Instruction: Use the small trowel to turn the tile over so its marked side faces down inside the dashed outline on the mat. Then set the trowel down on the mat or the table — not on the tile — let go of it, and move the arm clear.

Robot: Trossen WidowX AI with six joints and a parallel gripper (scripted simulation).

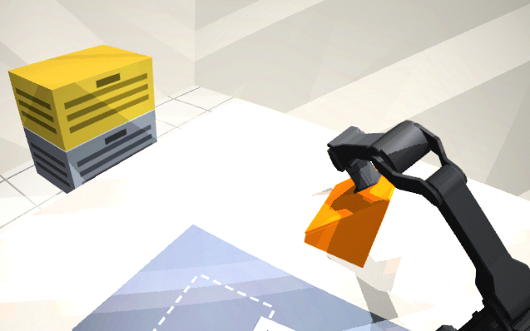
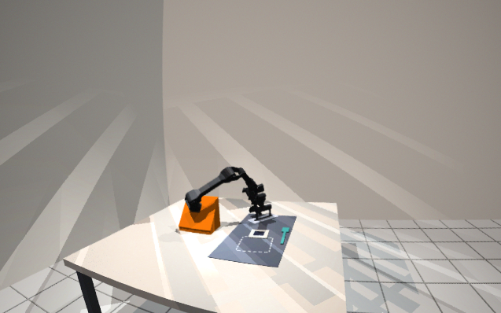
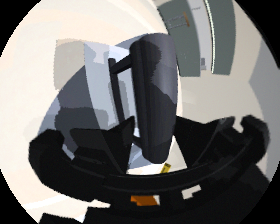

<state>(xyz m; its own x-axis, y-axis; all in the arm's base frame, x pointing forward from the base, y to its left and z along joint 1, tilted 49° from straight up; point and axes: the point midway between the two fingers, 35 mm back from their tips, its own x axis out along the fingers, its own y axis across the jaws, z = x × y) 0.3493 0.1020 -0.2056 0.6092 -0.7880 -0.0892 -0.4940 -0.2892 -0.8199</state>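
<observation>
Right now the white tile is 220 mm to the right of my gripper tip, 40 mm below it and 30 mm ahead of it. The rest, counted from my gripper tip: teal trowel: 190 mm to the right, 170 mm ahead, 40 mm below; then grey mat: 210 mm to the right, 70 mm below, 30 mm ahead.
</observation>
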